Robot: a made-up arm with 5 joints. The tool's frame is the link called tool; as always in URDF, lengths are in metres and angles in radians.
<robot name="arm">
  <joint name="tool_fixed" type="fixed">
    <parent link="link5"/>
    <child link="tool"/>
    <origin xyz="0 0 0" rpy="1.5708 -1.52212 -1.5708"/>
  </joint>
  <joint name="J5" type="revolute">
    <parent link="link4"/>
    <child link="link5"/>
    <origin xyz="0.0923 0.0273 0"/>
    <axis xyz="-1 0 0"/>
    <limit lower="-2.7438" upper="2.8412"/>
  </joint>
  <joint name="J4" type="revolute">
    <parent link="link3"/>
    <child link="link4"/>
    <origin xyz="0.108 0 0.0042"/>
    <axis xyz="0 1 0"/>
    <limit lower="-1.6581" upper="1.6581"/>
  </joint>
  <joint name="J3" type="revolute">
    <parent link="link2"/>
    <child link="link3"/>
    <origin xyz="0.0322 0 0.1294"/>
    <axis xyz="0 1 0"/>
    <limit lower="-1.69" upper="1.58"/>
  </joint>
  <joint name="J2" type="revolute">
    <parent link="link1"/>
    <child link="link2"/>
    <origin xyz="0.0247 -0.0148 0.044"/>
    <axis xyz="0 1 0"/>
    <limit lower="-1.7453" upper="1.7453"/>
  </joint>
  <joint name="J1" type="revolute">
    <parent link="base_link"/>
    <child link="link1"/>
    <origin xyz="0.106 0 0.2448"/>
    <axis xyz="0 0 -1"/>
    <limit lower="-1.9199" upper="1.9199"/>
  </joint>
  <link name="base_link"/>
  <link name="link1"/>
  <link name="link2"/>
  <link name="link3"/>
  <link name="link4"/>
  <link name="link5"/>
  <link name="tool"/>
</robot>
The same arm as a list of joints. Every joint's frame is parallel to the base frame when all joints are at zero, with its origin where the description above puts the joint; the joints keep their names.
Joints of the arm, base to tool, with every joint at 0 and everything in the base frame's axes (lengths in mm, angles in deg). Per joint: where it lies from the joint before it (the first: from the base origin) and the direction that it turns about. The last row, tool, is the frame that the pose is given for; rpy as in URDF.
J1: axis 0 0 -1 xyz 106 0 244.8
J2: axis 0 1 0 xyz 24.7 -14.8 44
J3: axis 0 1 0 xyz 32.2 0 129.4
J4: axis 0 1 0 xyz 108 0 4.2
J5: axis -1 0 0 xyz 92.3 27.3 0
tool: xyz 0 0 0 rpy 90 -87.21 -90
Joint limits (deg, base to tool): -110..110 -100..100 -96.83..90.53 -95..95 -157.21..162.79

